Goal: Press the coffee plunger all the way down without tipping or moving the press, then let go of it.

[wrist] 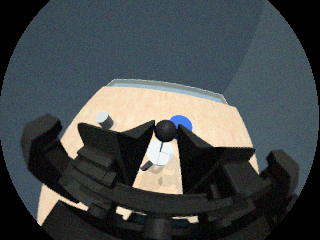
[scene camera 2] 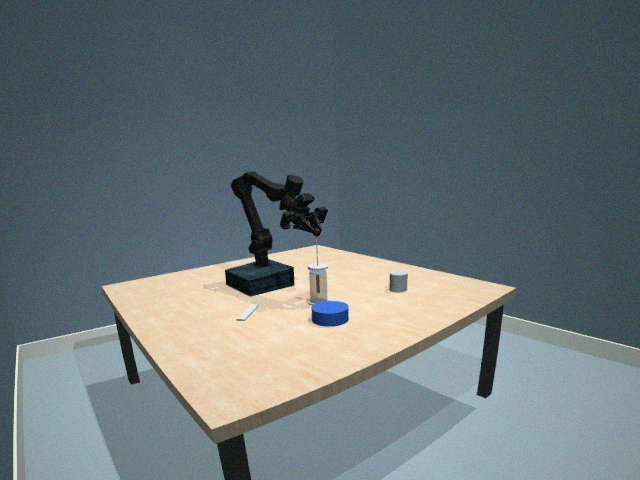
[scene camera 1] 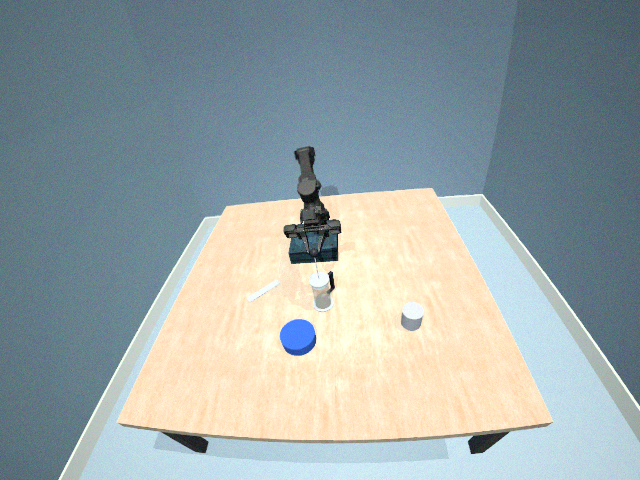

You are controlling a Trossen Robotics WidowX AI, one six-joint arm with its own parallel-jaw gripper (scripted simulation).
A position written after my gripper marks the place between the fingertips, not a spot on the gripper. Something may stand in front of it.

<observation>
In view: my gripper (scene camera 1: 313, 253), a glass coffee press (scene camera 1: 319, 282) and a blue flat disc (scene camera 1: 297, 337).
The glass coffee press is seen too in the wrist view (wrist: 159, 152) and in scene camera 2 (scene camera 2: 318, 276). The blue flat disc shows as well in scene camera 2 (scene camera 2: 325, 313). My gripper shows as well in the wrist view (wrist: 166, 125) and in scene camera 2 (scene camera 2: 317, 231).
</observation>
